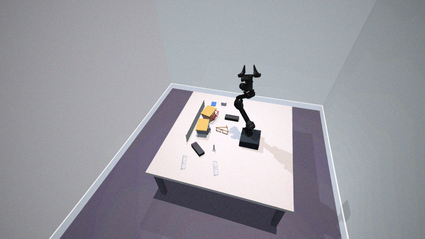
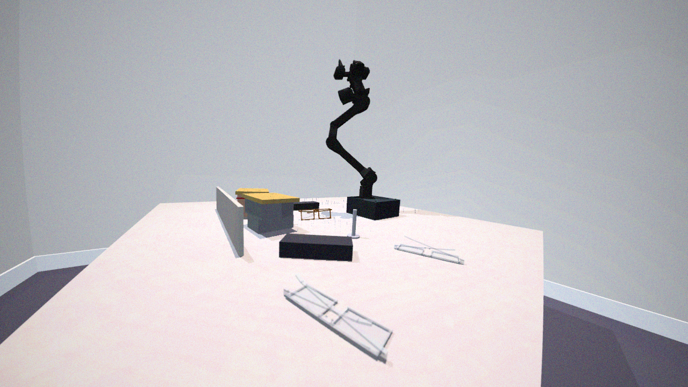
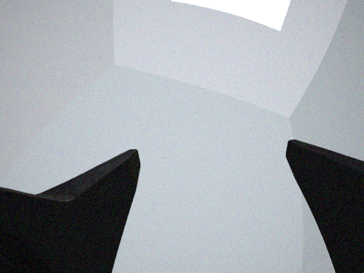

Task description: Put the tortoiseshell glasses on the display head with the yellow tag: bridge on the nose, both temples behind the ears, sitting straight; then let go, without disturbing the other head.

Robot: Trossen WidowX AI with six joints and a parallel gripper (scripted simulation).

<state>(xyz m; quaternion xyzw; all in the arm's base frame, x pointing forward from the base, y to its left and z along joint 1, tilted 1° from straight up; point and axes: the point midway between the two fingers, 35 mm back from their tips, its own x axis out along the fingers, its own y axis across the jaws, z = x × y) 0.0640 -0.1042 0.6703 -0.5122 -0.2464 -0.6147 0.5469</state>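
Now: gripper tip 24 cm short of the thin post, 34 cm to the right of it and 76 cm above it. Round my gripper tip: blue tag (40 cm ahead, 37 cm to the right, 78 cm below); then grey wall panel (52 cm ahead, 1 cm to the right, 73 cm below); then grey display head (38 cm ahead, 11 cm to the left, 73 cm below).
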